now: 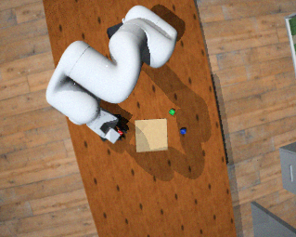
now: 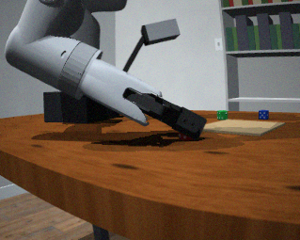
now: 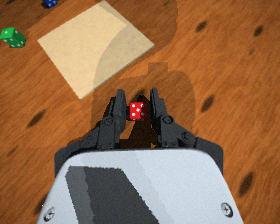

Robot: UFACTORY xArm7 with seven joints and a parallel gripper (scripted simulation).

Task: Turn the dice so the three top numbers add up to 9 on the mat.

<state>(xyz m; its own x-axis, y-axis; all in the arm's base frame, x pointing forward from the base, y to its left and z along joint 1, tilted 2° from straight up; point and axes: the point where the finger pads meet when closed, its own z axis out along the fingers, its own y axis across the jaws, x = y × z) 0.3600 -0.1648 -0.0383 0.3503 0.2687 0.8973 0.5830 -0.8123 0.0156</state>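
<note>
My gripper is now 10 mm above the red die. The rest, counted from my hand: blue die: 270 mm to the left, 90 mm ahead, 10 mm below; tan mat: 130 mm to the left, 60 mm ahead, 20 mm below; green die: 240 mm to the left, 10 mm below, 10 mm behind.
</note>
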